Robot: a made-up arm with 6 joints.
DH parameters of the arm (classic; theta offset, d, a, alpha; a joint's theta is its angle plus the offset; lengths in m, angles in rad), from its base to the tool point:
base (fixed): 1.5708 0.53 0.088 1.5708
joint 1: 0 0.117 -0.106 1.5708
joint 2: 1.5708 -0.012 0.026 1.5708
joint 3: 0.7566 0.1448 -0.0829 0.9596
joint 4: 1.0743 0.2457 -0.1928 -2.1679
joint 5: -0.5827 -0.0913 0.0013 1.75
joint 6: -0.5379 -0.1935 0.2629 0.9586
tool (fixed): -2.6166 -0.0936 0 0
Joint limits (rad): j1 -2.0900..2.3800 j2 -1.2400..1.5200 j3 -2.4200..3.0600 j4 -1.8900..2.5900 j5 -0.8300..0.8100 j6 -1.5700..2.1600
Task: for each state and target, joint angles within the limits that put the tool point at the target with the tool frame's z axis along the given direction. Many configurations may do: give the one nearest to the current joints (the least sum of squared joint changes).
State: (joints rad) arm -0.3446 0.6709 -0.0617 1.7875 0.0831 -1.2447
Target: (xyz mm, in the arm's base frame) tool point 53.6 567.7 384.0 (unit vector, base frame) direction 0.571 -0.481 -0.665
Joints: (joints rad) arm -0.4856 -0.0001 -0.0088 2.1114 -0.2711 -1.3486
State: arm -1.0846 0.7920 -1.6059 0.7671 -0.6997 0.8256
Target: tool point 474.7 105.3 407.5 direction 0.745 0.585 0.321
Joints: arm -1.6378 1.5200 -1.1528 1.6584 0.0352 0.3047
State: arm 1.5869 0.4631 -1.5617 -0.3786 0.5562 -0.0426
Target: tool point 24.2 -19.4 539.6 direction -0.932 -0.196 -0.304
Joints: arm 2.0575 -0.2495 -2.1693 -0.5038 0.3996 0.4556
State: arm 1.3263 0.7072 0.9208 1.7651 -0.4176 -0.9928
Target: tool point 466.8 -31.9 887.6 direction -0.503 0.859 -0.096
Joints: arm 1.7453 0.5603 0.8653 1.8424 -0.5550 -1.5700
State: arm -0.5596 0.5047 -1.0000 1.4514 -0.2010 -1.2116
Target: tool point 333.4 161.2 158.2 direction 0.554 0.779 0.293
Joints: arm -1.4834 0.2409 -1.1049 1.4368 0.2470 -0.6904
